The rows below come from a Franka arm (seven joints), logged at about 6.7 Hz.
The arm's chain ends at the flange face. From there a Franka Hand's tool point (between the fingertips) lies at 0.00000 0.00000 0.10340 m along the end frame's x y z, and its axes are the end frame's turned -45 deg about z.
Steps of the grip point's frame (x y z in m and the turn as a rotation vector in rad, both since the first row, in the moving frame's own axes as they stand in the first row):
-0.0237, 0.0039, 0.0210, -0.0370, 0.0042, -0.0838
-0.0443, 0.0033, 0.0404, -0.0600, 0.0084, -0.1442
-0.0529, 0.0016, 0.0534, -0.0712, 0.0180, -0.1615
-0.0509, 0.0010, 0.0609, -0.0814, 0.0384, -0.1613
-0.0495, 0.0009, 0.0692, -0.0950, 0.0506, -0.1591
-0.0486, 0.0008, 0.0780, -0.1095, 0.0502, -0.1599
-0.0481, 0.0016, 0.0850, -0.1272, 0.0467, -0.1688
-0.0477, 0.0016, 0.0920, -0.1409, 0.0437, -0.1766
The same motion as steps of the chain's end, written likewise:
-0.0171, 0.0172, 0.0211, -0.0232, 0.0291, -0.0838
-0.0342, 0.0303, 0.0406, -0.0365, 0.0484, -0.1442
-0.0431, 0.0352, 0.0537, -0.0376, 0.0631, -0.1615
-0.0442, 0.0343, 0.0613, -0.0304, 0.0847, -0.1613
-0.0452, 0.0333, 0.0698, -0.0314, 0.1030, -0.1591
-0.0457, 0.0316, 0.0787, -0.0419, 0.1129, -0.1599
-0.0460, 0.0304, 0.0859, -0.0569, 0.1230, -0.1688
-0.0466, 0.0290, 0.0931, -0.0687, 0.1305, -0.1766

